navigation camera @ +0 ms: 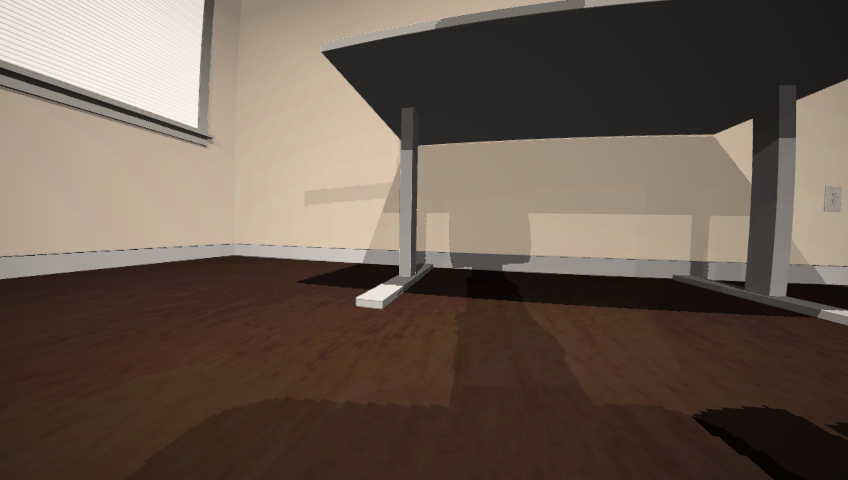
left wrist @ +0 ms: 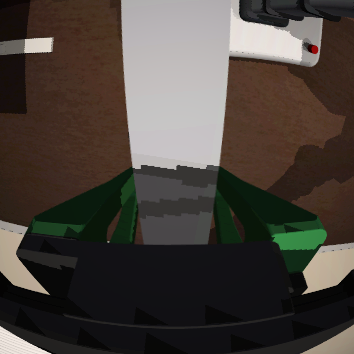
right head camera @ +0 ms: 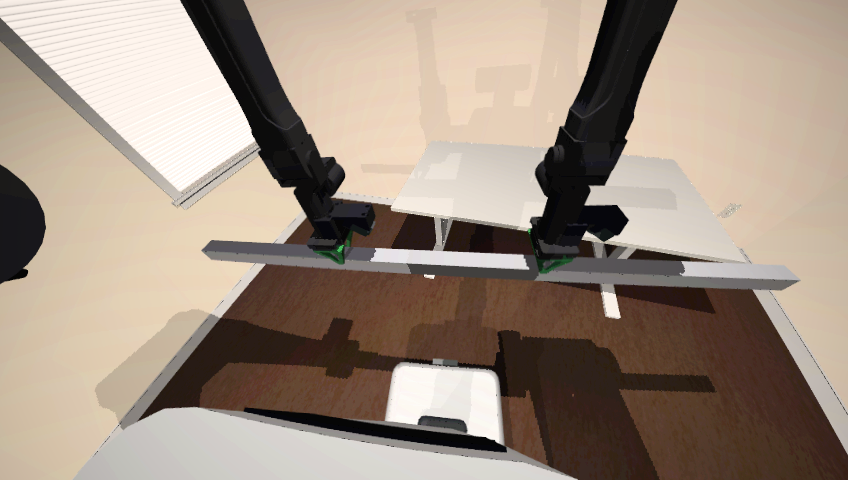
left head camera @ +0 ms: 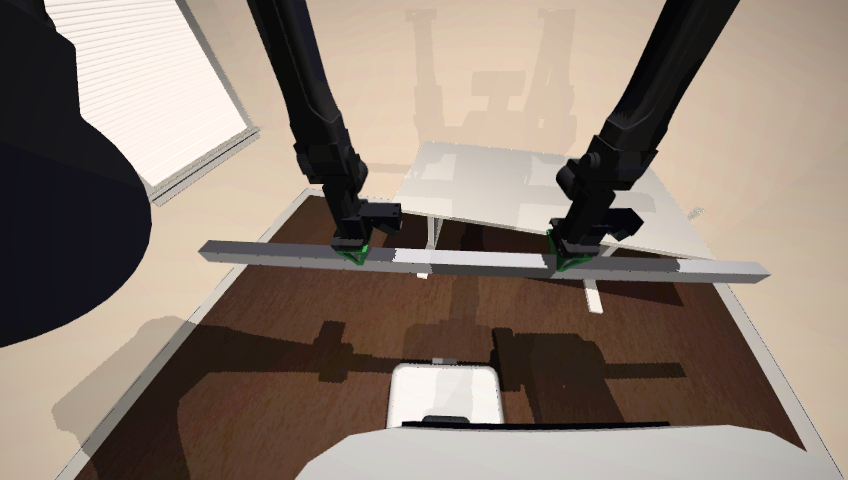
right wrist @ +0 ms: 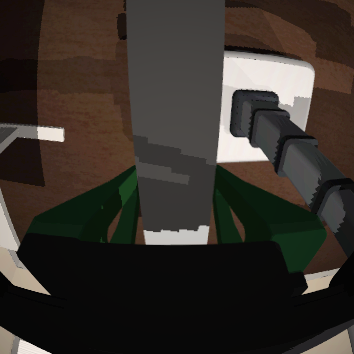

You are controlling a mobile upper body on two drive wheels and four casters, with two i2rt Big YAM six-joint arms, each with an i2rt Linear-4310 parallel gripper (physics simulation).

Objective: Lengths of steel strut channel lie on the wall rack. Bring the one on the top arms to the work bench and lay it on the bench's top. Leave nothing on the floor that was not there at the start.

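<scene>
A long grey steel strut channel hangs in the air, crosswise in front of the robot and roughly level. My left gripper is shut on it left of its middle. My right gripper is shut on it right of its middle. The white work bench stands beyond the strut, turned at an angle. In the head views its right end comes nearer, and the strut crosses in front of its near edge. The wall rack does not show.
A bench leg stands at the left and another leg at the right, with feet reaching forward. The robot's white base is below. A window is on the left wall.
</scene>
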